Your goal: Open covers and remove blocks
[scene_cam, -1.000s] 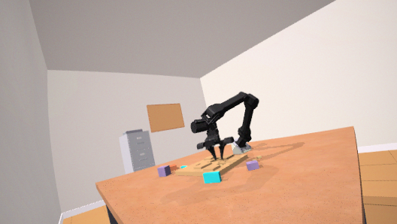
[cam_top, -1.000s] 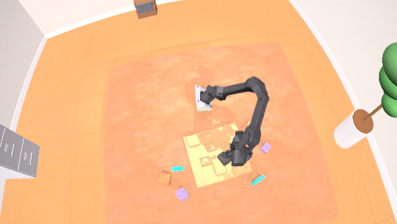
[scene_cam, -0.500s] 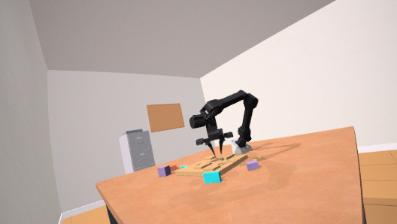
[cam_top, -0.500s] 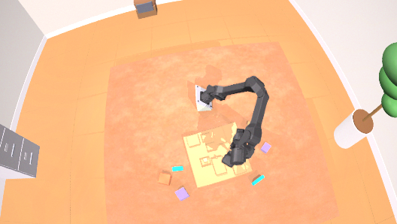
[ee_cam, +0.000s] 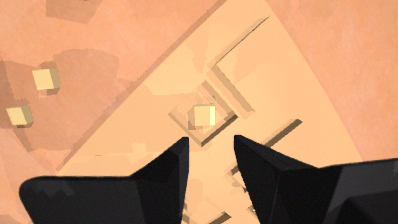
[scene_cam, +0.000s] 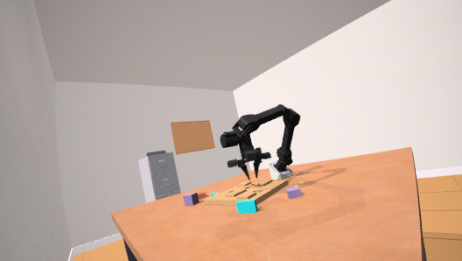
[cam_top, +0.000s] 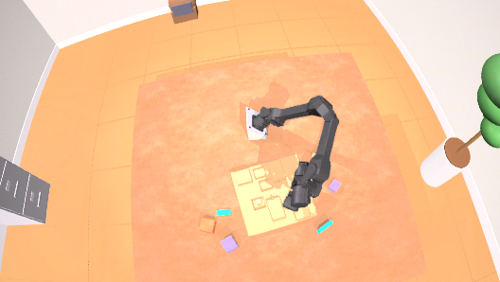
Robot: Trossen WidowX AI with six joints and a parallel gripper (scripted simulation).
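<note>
Now: the cyan block 6 cm ahead of my gripper tip, 30 cm to the right of it and 7 cm below it. From my gripper tip the other things lie so: orange block: 12 cm ahead, 36 cm to the right, 6 cm below.
</note>
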